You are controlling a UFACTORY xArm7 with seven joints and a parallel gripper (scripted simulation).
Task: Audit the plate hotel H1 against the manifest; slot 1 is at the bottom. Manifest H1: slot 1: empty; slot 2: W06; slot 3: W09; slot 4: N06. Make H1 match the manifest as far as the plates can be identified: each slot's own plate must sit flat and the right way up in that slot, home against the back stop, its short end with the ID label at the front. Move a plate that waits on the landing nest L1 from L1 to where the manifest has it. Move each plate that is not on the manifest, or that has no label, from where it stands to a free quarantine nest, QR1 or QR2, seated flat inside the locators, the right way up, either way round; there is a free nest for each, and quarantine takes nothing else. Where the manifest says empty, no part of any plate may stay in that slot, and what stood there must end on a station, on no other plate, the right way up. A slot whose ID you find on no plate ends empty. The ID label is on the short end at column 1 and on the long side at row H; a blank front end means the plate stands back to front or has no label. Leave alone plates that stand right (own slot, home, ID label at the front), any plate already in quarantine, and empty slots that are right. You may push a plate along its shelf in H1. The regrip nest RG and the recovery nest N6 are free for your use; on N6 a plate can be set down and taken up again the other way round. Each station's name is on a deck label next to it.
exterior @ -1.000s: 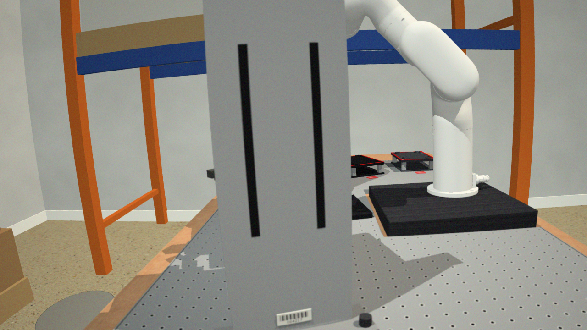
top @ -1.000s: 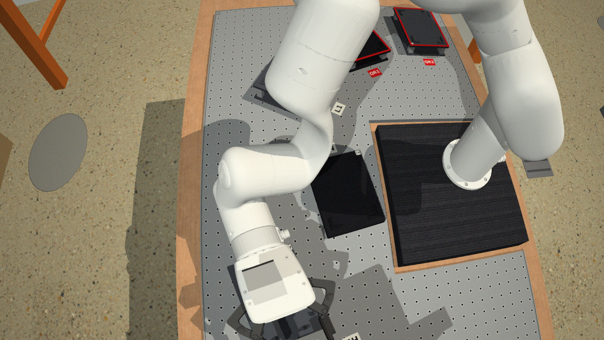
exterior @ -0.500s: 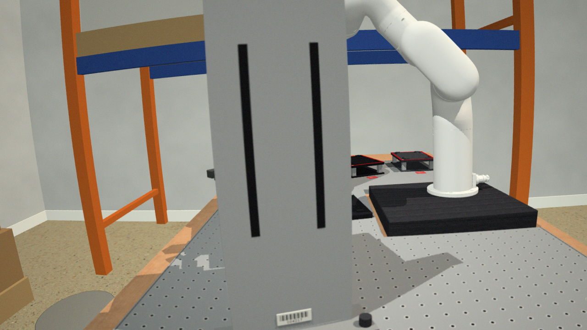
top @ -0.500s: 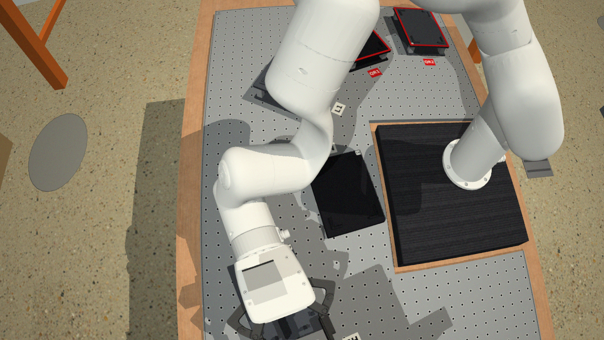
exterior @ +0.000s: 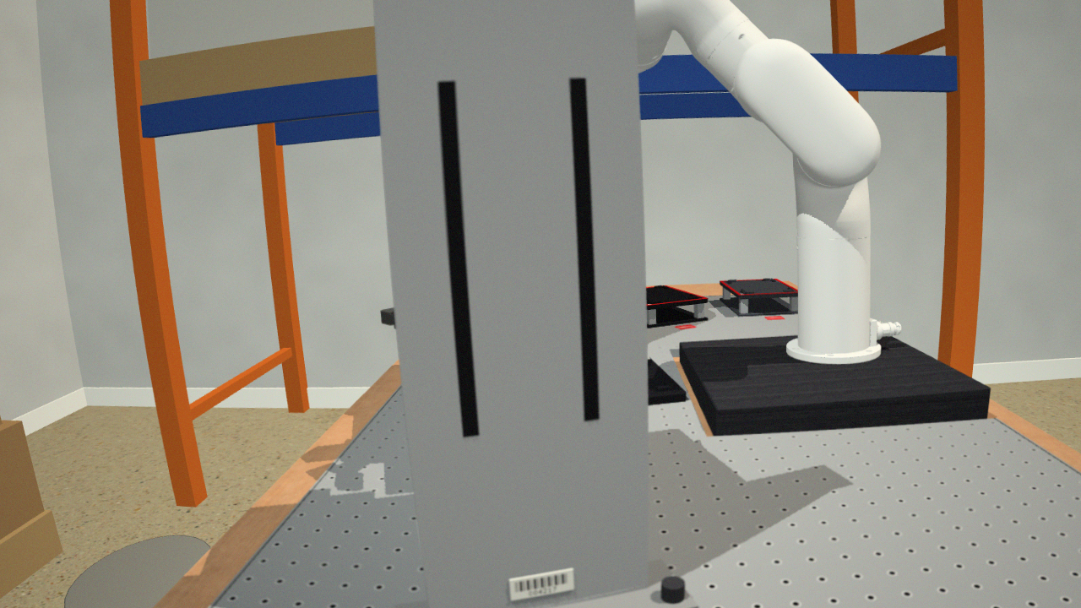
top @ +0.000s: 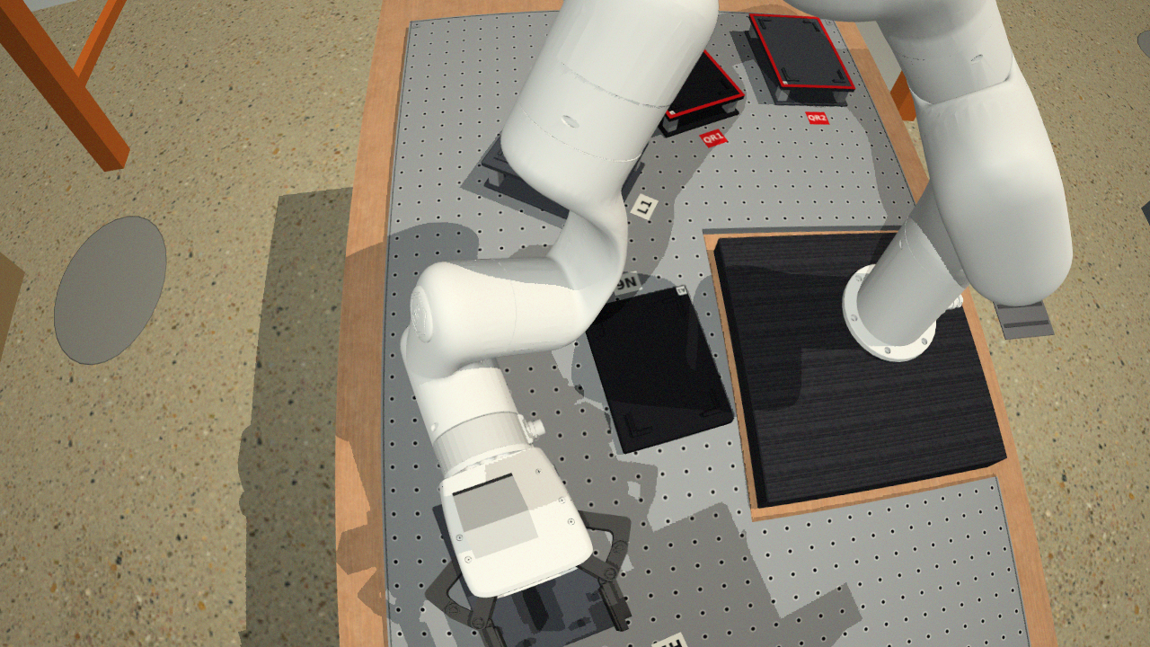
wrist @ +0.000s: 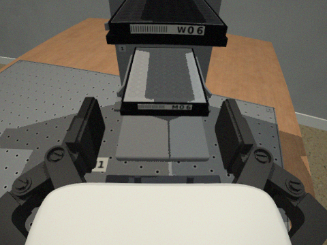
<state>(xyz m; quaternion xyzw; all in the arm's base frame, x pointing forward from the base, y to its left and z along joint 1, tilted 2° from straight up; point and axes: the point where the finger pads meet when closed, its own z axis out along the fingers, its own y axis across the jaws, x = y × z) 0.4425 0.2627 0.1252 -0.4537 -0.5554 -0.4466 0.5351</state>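
Now: the white well plate 20 mm behind my hand, 100 mm to the left of it and 30 mm below it. Round my hand: H1 deck label (100 mm behind, 40 mm to the left, 150 mm below); then plate hotel H1 (30 mm behind, 180 mm to the left, 50 mm above); then regrip nest RG (20 mm ahead, 70 mm to the right, 90 mm below).
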